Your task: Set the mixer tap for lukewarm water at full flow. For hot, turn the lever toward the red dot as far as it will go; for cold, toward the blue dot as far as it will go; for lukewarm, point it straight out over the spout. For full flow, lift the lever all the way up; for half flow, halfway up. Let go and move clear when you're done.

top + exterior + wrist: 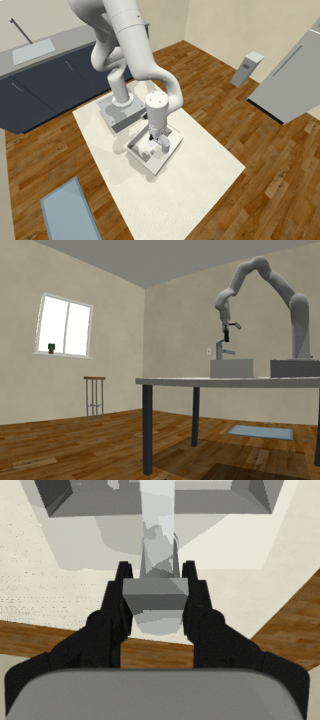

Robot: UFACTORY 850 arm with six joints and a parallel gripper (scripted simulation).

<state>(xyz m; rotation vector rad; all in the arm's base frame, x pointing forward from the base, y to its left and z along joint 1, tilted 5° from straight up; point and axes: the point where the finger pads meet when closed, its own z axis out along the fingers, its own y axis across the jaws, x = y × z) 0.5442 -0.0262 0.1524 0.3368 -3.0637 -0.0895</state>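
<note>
My hand is 20 mm short of the grey lever and 10 mm above it. From my hand the other things lie so: grey mixer tap: 40 mm ahead, 10 mm to the left, 60 mm below; sink basin: 50 mm behind, 10 mm to the right, 250 mm below.
</note>
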